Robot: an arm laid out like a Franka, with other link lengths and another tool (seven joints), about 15 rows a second.
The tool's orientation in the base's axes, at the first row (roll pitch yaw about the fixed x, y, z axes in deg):
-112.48, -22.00, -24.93
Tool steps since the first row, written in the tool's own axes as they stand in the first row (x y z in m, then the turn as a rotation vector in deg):
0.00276, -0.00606, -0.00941, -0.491, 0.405, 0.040
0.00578, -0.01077, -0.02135, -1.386, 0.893, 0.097
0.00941, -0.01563, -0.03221, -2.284, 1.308, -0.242
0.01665, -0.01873, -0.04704, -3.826, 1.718, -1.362
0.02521, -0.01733, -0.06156, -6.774, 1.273, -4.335
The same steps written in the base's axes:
-0.00349, -0.00541, 0.00956, -0.330, 0.023, -0.545
-0.00787, -0.01355, 0.01896, -0.979, 0.177, -1.319
-0.01120, -0.02102, 0.02833, -1.846, 0.060, -1.890
-0.01329, -0.03386, 0.03896, -3.662, -0.410, -2.422
-0.01342, -0.04918, 0.04612, -7.753, -1.350, -2.091

